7 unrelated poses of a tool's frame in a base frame.
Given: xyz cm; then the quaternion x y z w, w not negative.
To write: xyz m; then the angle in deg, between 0 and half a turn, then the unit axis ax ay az. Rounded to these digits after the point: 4 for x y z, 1 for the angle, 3 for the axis.
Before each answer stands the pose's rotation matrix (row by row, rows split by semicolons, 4 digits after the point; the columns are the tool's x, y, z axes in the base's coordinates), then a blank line. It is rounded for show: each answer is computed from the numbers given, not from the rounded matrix.
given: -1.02 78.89 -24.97 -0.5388 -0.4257 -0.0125 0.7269
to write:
0.6373 0.4769 -0.6054; 0.4405 0.4191 0.7939; 0.6323 -0.7726 0.0570

-0.0102 0.7889 -0.2497 86.7 -0.785 -0.620 -0.018
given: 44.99 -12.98 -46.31 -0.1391 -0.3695 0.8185 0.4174
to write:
-0.6129 -0.5805 -0.5361; 0.7860 -0.3785 -0.4887; 0.0807 -0.7210 0.6883

0.4499 -0.1298 -0.4631 130.7 -0.153 -0.407 0.901
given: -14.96 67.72 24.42 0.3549 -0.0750 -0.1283 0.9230
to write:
0.9558 0.1836 -0.2295; -0.2901 0.7152 -0.6359; 0.0474 0.6744 0.7368

-0.1496 0.6772 0.2442 45.3 0.922 -0.195 -0.333
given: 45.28 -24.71 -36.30 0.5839 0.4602 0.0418 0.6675
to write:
0.5729 0.4816 0.6632; 0.5932 0.3146 -0.7410; -0.5655 0.8180 -0.1054

0.4528 -0.2471 -0.3630 96.3 0.784 0.618 0.056
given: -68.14 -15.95 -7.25 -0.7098 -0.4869 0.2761 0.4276
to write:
0.3734 0.4551 -0.8084; 0.9274 -0.1601 0.3382; 0.0244 -0.8759 -0.4818

-0.6814 -0.1595 -0.0725 129.4 -0.785 -0.539 0.305
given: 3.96 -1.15 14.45 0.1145 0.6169 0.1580 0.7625
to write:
0.1890 -0.0997 0.9769; 0.3822 0.9239 0.0203; -0.9045 0.3695 0.2127

0.0396 -0.0115 0.1445 80.6 0.177 0.953 0.244
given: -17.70 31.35 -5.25 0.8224 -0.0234 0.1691 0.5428
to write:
0.9417 -0.2220 0.2527; 0.1451 -0.4097 -0.9006; 0.3035 0.8848 -0.3536

-0.1770 0.3135 -0.0525 114.3 0.979 -0.028 0.201
